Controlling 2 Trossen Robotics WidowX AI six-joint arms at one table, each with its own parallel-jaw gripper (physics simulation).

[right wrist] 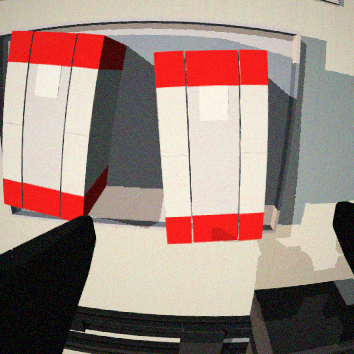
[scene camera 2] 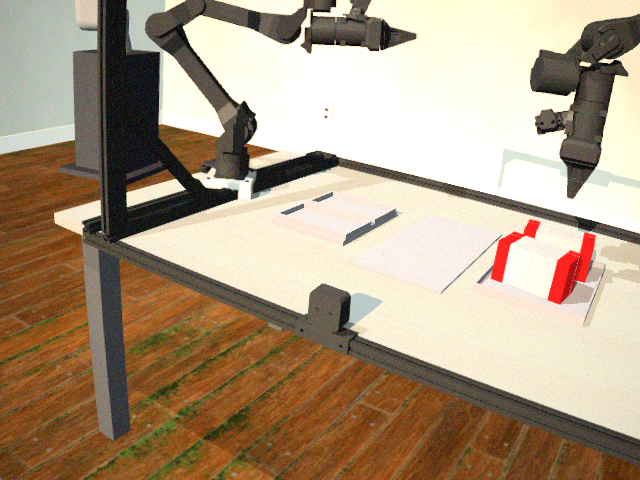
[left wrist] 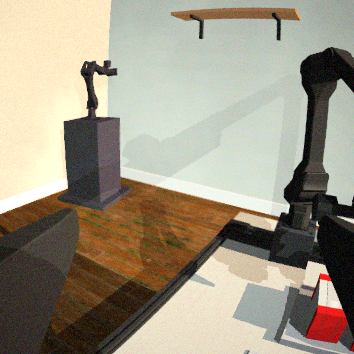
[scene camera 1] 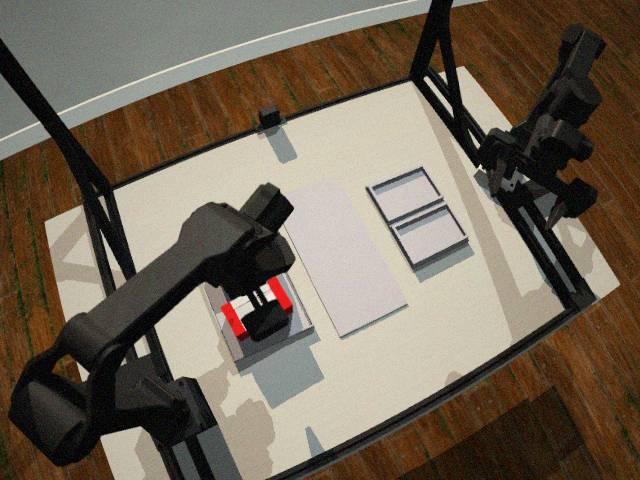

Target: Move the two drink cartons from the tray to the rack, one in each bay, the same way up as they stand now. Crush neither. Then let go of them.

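Where they show: left gripper, fingertip midpoint: point(scene camera 2: 413, 35) point(left wrist: 203, 225) point(scene camera 1: 520, 213); right gripper, fingertip midpoint: point(right wrist: 218, 222) point(scene camera 2: 572, 191) point(scene camera 1: 248, 293); left arm's base at its link origin: point(scene camera 2: 230, 175); right arm's base at its link origin: point(left wrist: 296, 223) point(scene camera 1: 170, 413).
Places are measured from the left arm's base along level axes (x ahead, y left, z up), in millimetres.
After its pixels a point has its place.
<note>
Two white drink cartons with red ends point(scene camera 1: 233, 320) {z 38, x 658, y -308 mm} point(scene camera 1: 280, 295) {z 38, x 570, y -262 mm} point(right wrist: 49, 119) {z 38, x 544, y -365 mm} point(right wrist: 212, 147) {z 38, x 608, y -288 mm} lie side by side in the grey tray point(scene camera 1: 280, 339) {z -20, x 633, y -222 mm} point(right wrist: 130, 204) {z -30, x 638, y -377 mm} at the front left of the table. They also show in scene camera 2 point(scene camera 2: 530, 267) {z 12, x 526, y -397 mm} point(scene camera 2: 532, 228) {z 39, x 559, y -286 mm}, and one in the left wrist view point(left wrist: 328, 316) {z 33, x 561, y -255 mm}. My right gripper point(scene camera 1: 263, 305) point(right wrist: 218, 222) {z 114, x 612, y -295 mm} is open and hangs just above the tray, its fingers astride one carton without touching it. My left gripper point(scene camera 1: 523, 202) {z 325, x 350, y 0 mm} point(scene camera 2: 394, 34) point(left wrist: 203, 225) {z 325, x 350, y 0 mm} is open and empty, high at the table's far side. The two-bay rack point(scene camera 1: 416, 212) {z -26, x 232, y -127 mm} point(scene camera 2: 309, 226) {z -21, x 178, y -214 mm} is empty.
A flat pale mat point(scene camera 1: 344, 257) {z -32, x 413, y -209 mm} point(scene camera 2: 428, 252) {z -32, x 390, y -262 mm} lies between the tray and the rack. A small dark block point(scene camera 1: 270, 115) {z 13, x 220, y -538 mm} point(scene camera 2: 328, 305) {z 5, x 211, y -561 mm} sits on the table's edge. Black frame posts point(scene camera 1: 434, 43) {z 115, x -144, y -296 mm} point(scene camera 2: 110, 119) {z 169, x -148, y -323 mm} stand at the corners.
</note>
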